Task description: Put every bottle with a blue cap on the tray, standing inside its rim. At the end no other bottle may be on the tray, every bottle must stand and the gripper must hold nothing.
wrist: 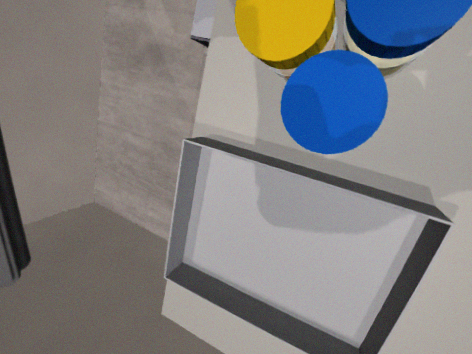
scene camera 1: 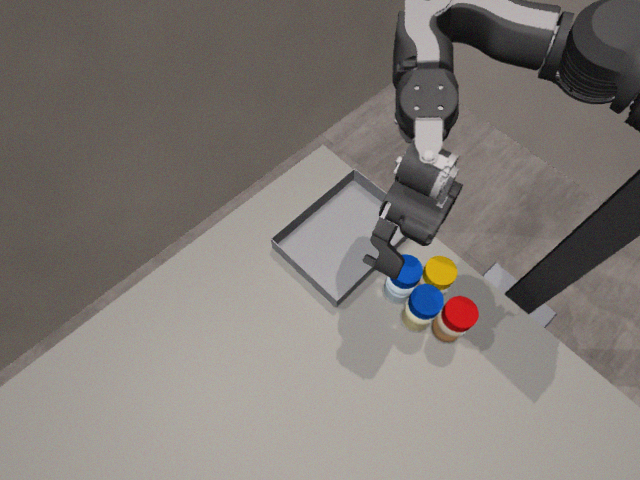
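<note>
A blue-capped bottle with a pale blue body point(scene camera 1: 408, 269) point(wrist: 334, 102) stands beside the tray point(scene camera 1: 305, 273) point(wrist: 406, 287). A second blue-capped bottle with a cream body point(scene camera 1: 425, 301) point(wrist: 402, 22) stands next to it. A yellow-capped bottle point(scene camera 1: 440, 272) point(wrist: 285, 30) and a red-capped bottle point(scene camera 1: 459, 314) stand close by, off the tray. No bottle is on the tray. My gripper point(scene camera 1: 397, 266) is open and holds nothing. It is above the tray's edge by the pale blue bottle; one finger overlaps that bottle's cap in the scene view. The other finger is hidden there.
The four bottles stand in a tight cluster near the edge of the table point(scene camera 1: 206, 361). A dark post point(scene camera 1: 578, 248) rises beyond that edge. The arm's wrist overhangs a corner of the tray and hides it in the scene view.
</note>
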